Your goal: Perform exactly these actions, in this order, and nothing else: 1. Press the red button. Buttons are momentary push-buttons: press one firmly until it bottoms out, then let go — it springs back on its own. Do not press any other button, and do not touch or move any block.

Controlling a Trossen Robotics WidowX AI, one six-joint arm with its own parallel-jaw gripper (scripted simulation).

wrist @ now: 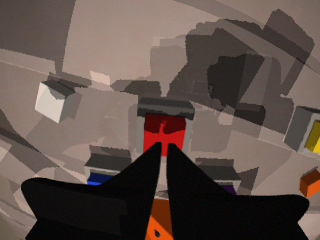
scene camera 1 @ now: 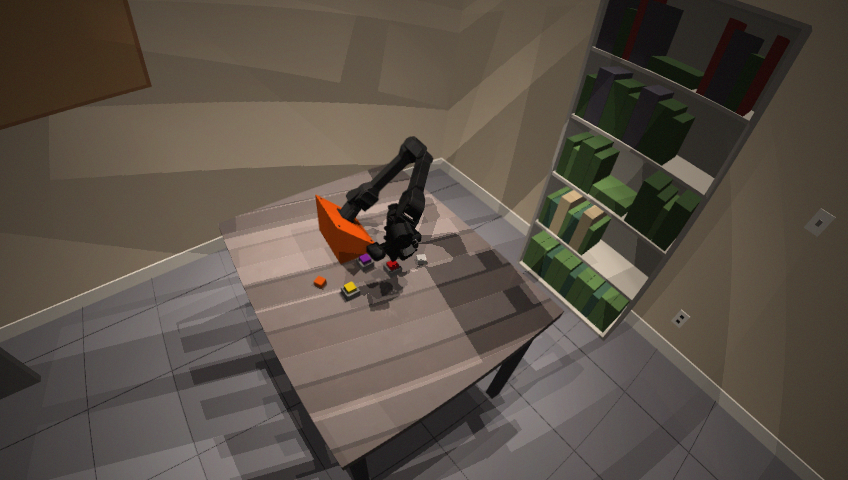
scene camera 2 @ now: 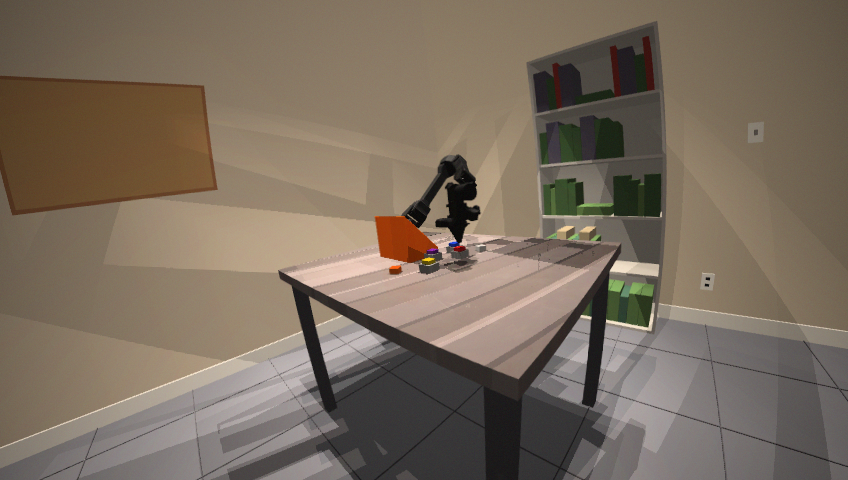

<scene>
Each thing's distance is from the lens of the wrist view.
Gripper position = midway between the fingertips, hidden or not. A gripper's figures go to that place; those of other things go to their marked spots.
gripper (wrist: 164, 148): 10 cm
red button (wrist: 158, 129): 12 cm
</scene>
